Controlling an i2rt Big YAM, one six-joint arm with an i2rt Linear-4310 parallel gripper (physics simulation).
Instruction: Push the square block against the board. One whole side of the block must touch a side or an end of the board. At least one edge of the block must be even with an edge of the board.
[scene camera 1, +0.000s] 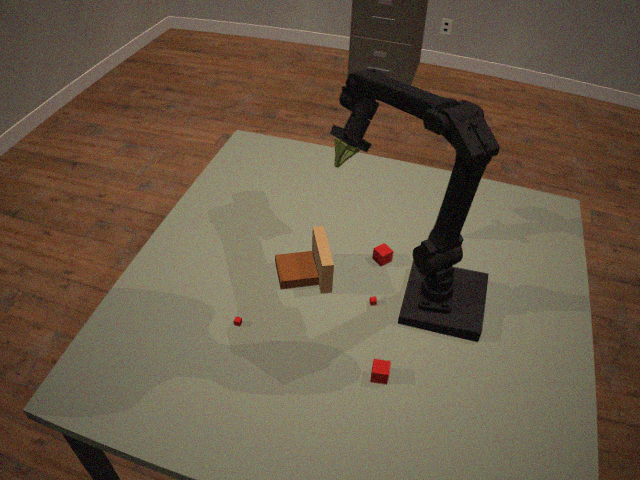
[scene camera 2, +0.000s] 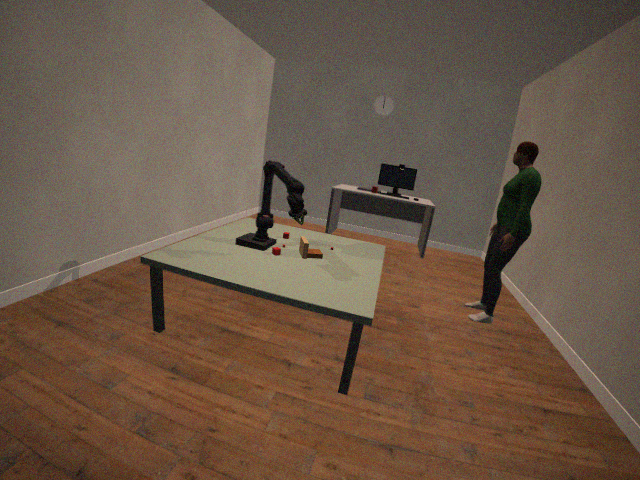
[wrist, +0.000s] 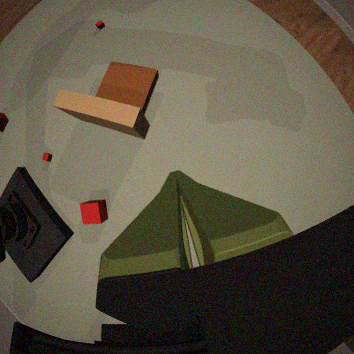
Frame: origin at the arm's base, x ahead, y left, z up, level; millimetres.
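Seen in the pictures: gripper, fingertip midpoint: (scene camera 1: 336, 167) (scene camera 2: 302, 224) (wrist: 176, 179); arm's base at its link origin: (scene camera 1: 436, 294) (scene camera 2: 260, 239) (wrist: 20, 219).
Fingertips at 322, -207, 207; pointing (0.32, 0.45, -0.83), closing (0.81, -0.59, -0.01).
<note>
Offsets run from my fingertips to a thing's top centre, as dx, dy, dz.
The square block {+62, +187, -212} (scene camera 1: 296, 267) (scene camera 2: 314, 253) (wrist: 129, 80) is orange-brown and lies flat. The light wooden board {-5, +167, -139} (scene camera 1: 323, 254) (scene camera 2: 303, 247) (wrist: 100, 108) stands upright on its long edge. One whole side of the block appears to touch the board's broad side, on the side away from the robot base. The block's far edge looks about even with the board's far end; the board's near end reaches past the block. The contact line is partly hidden behind the board in the wrist view. My gripper (scene camera 1: 337, 165) (scene camera 2: 301, 222) (wrist: 176, 179) is shut and empty, high above the table, beyond the block and board.
A larger red cube {-162, +73, -203} (scene camera 1: 382, 254) (wrist: 93, 212) lies between the board and the black robot base (scene camera 1: 442, 322). Another larger red cube {-213, +471, -203} (scene camera 1: 380, 370) is nearer the front. Small red cubes {-161, +243, -227} (scene camera 1: 373, 300) {+162, +398, -227} (scene camera 1: 237, 321) lie to either side of the block and board.
</note>
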